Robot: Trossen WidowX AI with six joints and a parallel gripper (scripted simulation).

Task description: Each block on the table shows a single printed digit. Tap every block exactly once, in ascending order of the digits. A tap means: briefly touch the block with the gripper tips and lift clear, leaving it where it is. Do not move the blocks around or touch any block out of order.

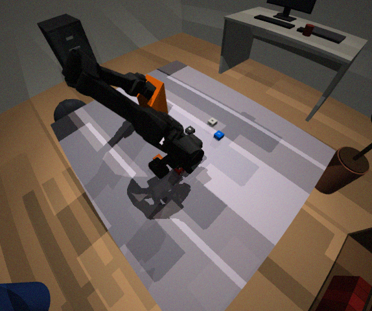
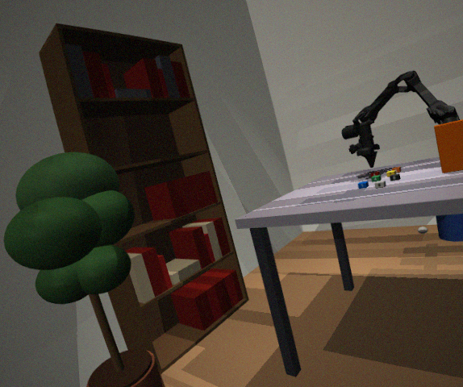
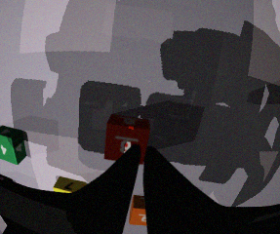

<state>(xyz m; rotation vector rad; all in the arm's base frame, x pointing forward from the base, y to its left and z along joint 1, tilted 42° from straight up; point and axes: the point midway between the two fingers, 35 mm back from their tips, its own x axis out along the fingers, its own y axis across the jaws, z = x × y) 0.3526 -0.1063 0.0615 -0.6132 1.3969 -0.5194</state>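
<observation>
Right now the red block is 1 cm behind my gripper tip, 1 cm to the left of it and 3 cm below it. From my gripper tip the other things lie so: green block (5 cm behind, 14 cm to the left, 3 cm below); yellow block (9 cm behind, 6 cm to the left, 3 cm below); orange block (10 cm behind, 2 cm to the right, 3 cm below).
</observation>
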